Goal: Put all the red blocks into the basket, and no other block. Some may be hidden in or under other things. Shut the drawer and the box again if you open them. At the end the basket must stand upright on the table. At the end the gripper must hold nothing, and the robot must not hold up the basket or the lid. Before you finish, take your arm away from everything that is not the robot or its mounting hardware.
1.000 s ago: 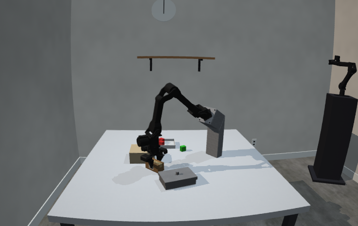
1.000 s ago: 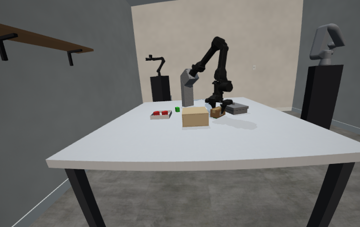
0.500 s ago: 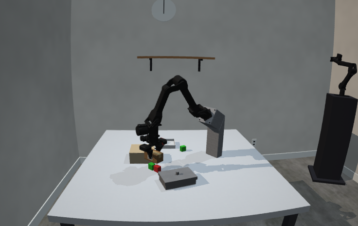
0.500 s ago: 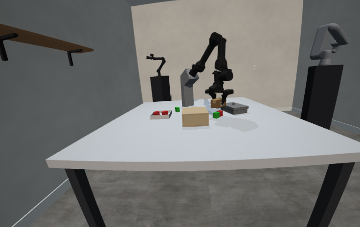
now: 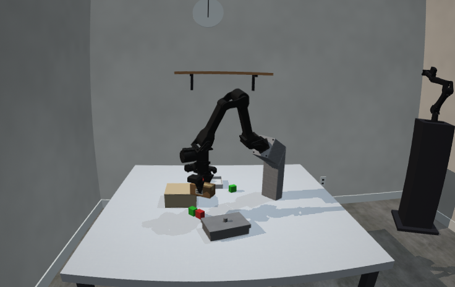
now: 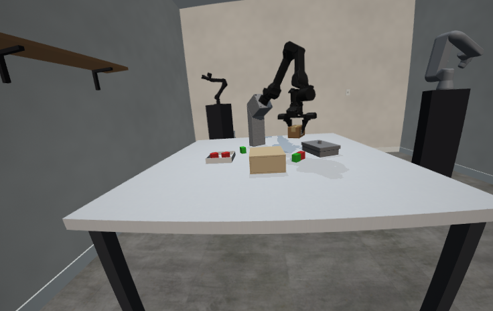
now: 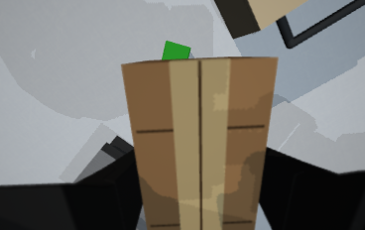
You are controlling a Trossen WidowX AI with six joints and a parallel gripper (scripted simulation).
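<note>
My gripper is now 40 cm to the left of the shallow basket, 16 cm above it and 14 cm short of it. Round my hand: cardboard box (2 cm below); knobbed lid (16 cm behind, 12 cm below, 9 cm to the left); dark grey box (16 cm below, 16 cm behind, 9 cm to the left).
</note>
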